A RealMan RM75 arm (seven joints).
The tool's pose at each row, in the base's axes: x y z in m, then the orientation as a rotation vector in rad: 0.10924 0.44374 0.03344 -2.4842 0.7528 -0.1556; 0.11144 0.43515 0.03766 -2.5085 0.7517 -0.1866; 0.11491 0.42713 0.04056 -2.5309 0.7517 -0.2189; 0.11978 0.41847 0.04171 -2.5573 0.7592 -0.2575; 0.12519 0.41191 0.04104 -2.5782 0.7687 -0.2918; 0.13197 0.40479 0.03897 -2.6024 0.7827 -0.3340; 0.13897 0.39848 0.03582 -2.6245 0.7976 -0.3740; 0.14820 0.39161 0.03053 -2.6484 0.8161 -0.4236; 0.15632 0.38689 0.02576 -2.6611 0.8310 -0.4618
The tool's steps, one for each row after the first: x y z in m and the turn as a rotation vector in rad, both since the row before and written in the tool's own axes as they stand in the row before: 0.00634 0.00275 -0.00698 -0.0175 0.0256 -0.0130; 0.00725 0.00261 -0.00504 -0.0162 0.0263 -0.0120; 0.00884 0.00346 -0.00315 -0.0216 0.0330 -0.0092; 0.00810 0.00265 -0.00024 -0.0181 0.0293 -0.0055; 0.00943 0.00312 0.00153 -0.0221 0.0361 -0.0049; 0.00895 0.00288 0.00322 -0.0212 0.0341 -0.0034; 0.01063 0.00311 0.00613 -0.0239 0.0415 -0.0032; 0.00832 0.00165 0.00625 -0.0140 0.0310 -0.0003
